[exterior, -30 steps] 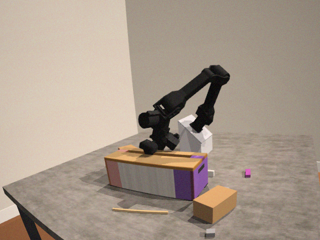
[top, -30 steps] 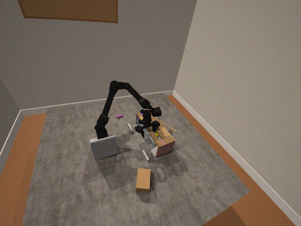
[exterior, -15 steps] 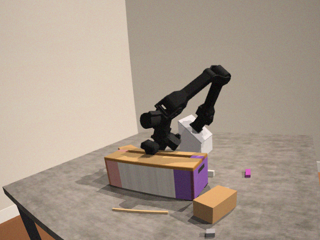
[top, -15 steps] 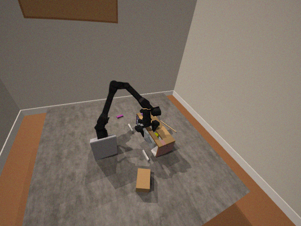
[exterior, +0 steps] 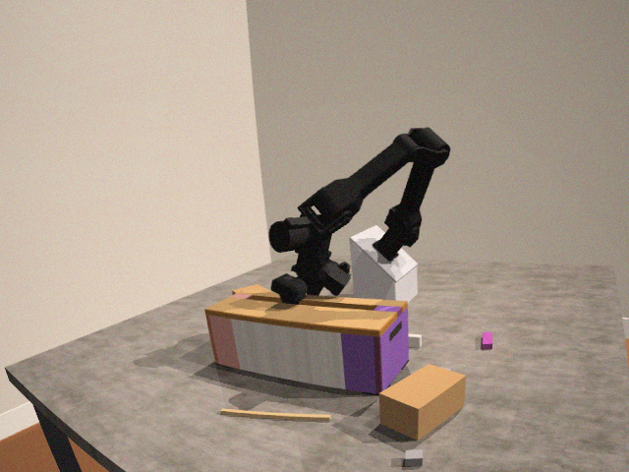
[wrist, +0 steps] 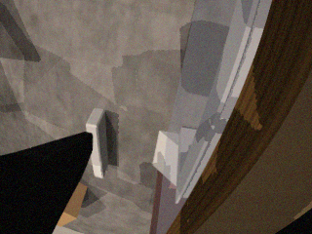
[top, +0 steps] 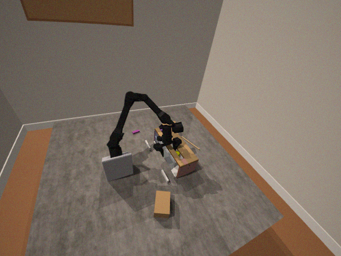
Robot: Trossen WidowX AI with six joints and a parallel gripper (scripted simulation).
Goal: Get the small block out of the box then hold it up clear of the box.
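Right now the yellow-green block is 60 mm ahead of my gripper tip and 20 mm to the right of it. From my gripper tip the other things lie so: wooden stick (270 mm ahead, 110 mm to the left, 80 mm below).
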